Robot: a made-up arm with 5 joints.
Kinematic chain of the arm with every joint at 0, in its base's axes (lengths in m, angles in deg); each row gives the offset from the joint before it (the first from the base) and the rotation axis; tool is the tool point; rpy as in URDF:
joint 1: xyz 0.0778 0 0.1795 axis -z
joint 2: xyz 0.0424 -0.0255 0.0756 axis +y
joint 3: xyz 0.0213 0 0.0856 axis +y
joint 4: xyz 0.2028 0 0.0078 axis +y
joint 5: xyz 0.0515 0.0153 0 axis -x
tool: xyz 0 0 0 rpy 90 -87.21 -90
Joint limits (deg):
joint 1: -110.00..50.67
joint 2: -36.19..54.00
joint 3: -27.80..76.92
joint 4: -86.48..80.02
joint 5: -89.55..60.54
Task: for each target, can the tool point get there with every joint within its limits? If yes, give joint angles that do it. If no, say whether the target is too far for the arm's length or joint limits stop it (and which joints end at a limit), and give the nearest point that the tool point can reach.
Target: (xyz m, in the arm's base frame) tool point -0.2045 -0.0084 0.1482
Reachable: no: joint limits stop it (at a limit: joint 2, joint 3) | nearest point 0.0227 -0.0016 0.1333 | short by 0.228 m
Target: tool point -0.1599 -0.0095 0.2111
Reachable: no: joint limits stop it (at a limit: joint 2, joint 3) | nearest point 0.0255 -0.0021 0.1470 | short by 0.196 m
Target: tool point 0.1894 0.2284 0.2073
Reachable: yes | joints -66.25 -1.79 49.38 -59.30 35.05
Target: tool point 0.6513 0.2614 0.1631
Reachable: no: too far | nearest point 0.4071 0.1501 0.2051 | short by 0.272 m
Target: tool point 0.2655 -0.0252 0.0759
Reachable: yes | joints 4.57 32.31 39.39 4.93 -42.37
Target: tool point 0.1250 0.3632 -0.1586
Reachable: no: too far | nearest point 0.1094 0.2434 0.0644 | short by 0.254 m
